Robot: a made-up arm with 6 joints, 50 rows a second.
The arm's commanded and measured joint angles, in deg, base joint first. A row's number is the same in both.
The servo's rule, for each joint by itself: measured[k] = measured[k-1] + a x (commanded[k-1-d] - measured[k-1]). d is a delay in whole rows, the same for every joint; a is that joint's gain. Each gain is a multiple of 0.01, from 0.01 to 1. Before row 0 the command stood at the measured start. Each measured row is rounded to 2 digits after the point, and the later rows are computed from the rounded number. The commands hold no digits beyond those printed.
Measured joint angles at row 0: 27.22 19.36 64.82 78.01 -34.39 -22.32
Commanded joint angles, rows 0 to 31: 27.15 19.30 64.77 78.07 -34.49 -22.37; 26.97 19.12 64.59 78.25 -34.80 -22.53; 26.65 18.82 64.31 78.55 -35.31 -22.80; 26.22 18.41 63.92 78.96 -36.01 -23.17; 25.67 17.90 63.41 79.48 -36.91 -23.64; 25.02 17.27 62.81 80.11 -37.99 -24.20; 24.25 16.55 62.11 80.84 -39.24 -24.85; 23.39 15.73 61.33 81.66 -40.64 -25.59; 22.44 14.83 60.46 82.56 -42.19 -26.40; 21.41 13.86 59.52 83.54 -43.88 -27.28; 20.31 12.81 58.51 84.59 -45.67 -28.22; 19.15 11.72 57.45 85.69 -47.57 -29.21; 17.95 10.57 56.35 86.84 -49.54 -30.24; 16.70 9.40 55.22 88.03 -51.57 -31.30; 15.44 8.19 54.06 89.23 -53.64 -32.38; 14.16 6.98 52.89 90.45 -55.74 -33.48; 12.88 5.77 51.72 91.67 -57.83 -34.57; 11.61 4.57 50.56 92.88 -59.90 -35.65; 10.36 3.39 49.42 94.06 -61.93 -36.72; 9.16 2.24 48.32 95.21 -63.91 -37.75; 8.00 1.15 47.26 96.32 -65.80 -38.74; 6.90 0.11 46.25 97.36 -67.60 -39.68; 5.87 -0.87 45.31 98.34 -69.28 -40.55; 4.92 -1.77 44.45 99.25 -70.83 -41.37; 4.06 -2.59 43.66 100.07 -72.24 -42.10; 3.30 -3.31 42.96 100.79 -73.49 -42.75; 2.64 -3.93 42.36 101.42 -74.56 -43.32; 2.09 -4.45 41.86 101.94 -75.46 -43.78; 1.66 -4.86 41.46 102.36 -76.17 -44.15; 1.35 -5.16 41.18 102.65 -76.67 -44.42; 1.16 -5.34 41.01 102.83 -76.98 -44.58; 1.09 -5.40 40.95 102.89 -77.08 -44.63
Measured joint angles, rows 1 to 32: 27.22 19.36 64.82 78.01 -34.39 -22.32; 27.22 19.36 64.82 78.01 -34.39 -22.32; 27.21 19.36 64.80 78.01 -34.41 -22.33; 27.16 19.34 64.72 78.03 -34.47 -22.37; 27.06 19.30 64.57 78.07 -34.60 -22.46; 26.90 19.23 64.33 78.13 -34.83 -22.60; 26.67 19.12 63.99 78.22 -35.16 -22.81; 26.36 18.97 63.55 78.35 -35.61 -23.09; 25.96 18.78 63.02 78.52 -36.19 -23.44; 25.47 18.54 62.39 78.74 -36.90 -23.87; 24.89 18.24 61.68 79.01 -37.75 -24.38; 24.23 17.89 60.88 79.33 -38.73 -24.96; 23.49 17.48 60.00 79.70 -39.84 -25.61; 22.67 17.02 59.06 80.12 -41.08 -26.33; 21.77 16.50 58.06 80.59 -42.43 -27.11; 20.81 15.93 57.01 81.11 -43.89 -27.95; 19.79 15.31 55.92 81.68 -45.45 -28.84; 18.72 14.64 54.80 82.29 -47.10 -29.77; 17.61 13.93 53.66 82.95 -48.82 -30.73; 16.47 13.18 52.51 83.65 -50.59 -31.71; 15.31 12.40 51.37 84.38 -52.40 -32.71; 14.14 11.59 50.24 85.14 -54.24 -33.72; 12.97 10.75 49.14 85.92 -56.09 -34.72; 11.82 9.90 48.07 86.72 -57.93 -35.71; 10.69 9.04 47.05 87.53 -59.75 -36.68; 9.59 8.18 46.09 88.35 -61.52 -37.62; 8.54 7.32 45.19 89.17 -63.24 -38.52; 7.54 6.47 44.36 89.98 -64.88 -39.37; 6.61 5.64 43.62 90.78 -66.43 -40.16; 5.75 4.83 42.97 91.56 -67.87 -40.88; 4.97 4.05 42.41 92.32 -69.20 -41.53; 4.28 3.31 41.95 93.04 -70.40 -42.11
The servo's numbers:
d 2
a 0.19 0.08 0.37 0.07 0.16 0.20

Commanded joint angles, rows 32 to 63: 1.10 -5.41 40.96 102.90 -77.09 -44.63; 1.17 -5.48 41.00 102.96 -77.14 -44.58; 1.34 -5.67 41.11 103.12 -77.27 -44.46; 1.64 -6.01 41.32 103.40 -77.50 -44.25; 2.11 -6.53 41.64 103.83 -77.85 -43.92; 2.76 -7.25 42.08 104.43 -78.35 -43.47; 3.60 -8.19 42.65 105.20 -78.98 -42.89; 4.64 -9.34 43.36 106.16 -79.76 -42.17; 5.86 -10.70 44.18 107.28 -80.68 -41.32; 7.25 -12.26 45.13 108.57 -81.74 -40.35; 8.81 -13.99 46.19 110.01 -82.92 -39.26; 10.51 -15.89 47.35 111.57 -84.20 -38.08; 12.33 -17.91 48.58 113.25 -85.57 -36.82; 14.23 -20.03 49.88 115.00 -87.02 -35.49; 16.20 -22.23 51.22 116.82 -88.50 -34.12; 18.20 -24.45 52.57 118.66 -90.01 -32.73; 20.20 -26.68 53.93 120.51 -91.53 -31.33; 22.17 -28.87 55.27 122.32 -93.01 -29.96; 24.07 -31.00 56.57 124.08 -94.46 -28.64; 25.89 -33.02 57.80 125.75 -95.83 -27.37; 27.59 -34.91 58.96 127.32 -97.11 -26.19; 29.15 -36.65 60.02 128.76 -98.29 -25.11; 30.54 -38.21 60.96 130.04 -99.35 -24.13; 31.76 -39.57 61.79 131.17 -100.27 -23.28; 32.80 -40.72 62.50 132.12 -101.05 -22.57; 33.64 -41.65 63.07 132.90 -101.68 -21.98; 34.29 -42.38 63.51 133.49 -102.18 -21.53; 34.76 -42.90 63.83 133.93 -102.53 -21.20; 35.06 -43.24 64.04 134.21 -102.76 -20.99; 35.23 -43.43 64.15 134.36 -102.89 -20.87; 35.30 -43.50 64.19 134.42 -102.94 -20.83; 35.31 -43.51 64.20 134.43 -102.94 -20.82
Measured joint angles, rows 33 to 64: 3.69 2.62 41.60 93.73 -71.45 -42.60; 3.20 1.98 41.36 94.37 -72.35 -43.01; 2.80 1.39 41.21 94.97 -73.11 -43.33; 2.49 0.84 41.13 95.53 -73.75 -43.58; 2.27 0.32 41.12 96.06 -74.31 -43.76; 2.15 -0.19 41.19 96.57 -74.82 -43.86; 2.14 -0.70 41.36 97.08 -75.30 -43.87; 2.26 -1.22 41.63 97.59 -75.79 -43.79; 2.51 -1.78 42.01 98.12 -76.30 -43.61; 2.91 -2.38 42.51 98.68 -76.85 -43.32; 3.47 -3.05 43.13 99.28 -77.46 -42.92; 4.19 -3.79 43.87 99.93 -78.14 -42.41; 5.07 -4.61 44.73 100.64 -78.90 -41.78; 6.10 -5.51 45.70 101.41 -79.75 -41.04; 7.28 -6.50 46.77 102.24 -80.68 -40.20; 8.60 -7.58 47.92 103.13 -81.69 -39.26; 10.04 -8.75 49.14 104.09 -82.78 -38.23; 11.59 -10.01 50.41 105.11 -83.94 -37.13; 13.23 -11.34 51.71 106.19 -85.15 -35.97; 14.93 -12.74 53.03 107.32 -86.41 -34.77; 16.67 -14.20 54.34 108.49 -87.70 -33.54; 18.42 -15.71 55.62 109.70 -89.00 -32.31; 20.16 -17.25 56.86 110.93 -90.30 -31.09; 21.87 -18.80 58.03 112.18 -91.58 -29.89; 23.52 -20.35 59.11 113.43 -92.82 -28.74; 25.09 -21.89 60.10 114.67 -94.01 -27.65; 26.55 -23.40 60.99 115.89 -95.14 -26.63; 27.90 -24.86 61.76 117.08 -96.19 -25.70; 29.11 -26.26 62.41 118.23 -97.15 -24.87; 30.18 -27.59 62.94 119.33 -98.01 -24.14; 31.11 -28.84 63.35 120.37 -98.77 -23.51; 31.89 -30.01 63.65 121.35 -99.43 -22.98
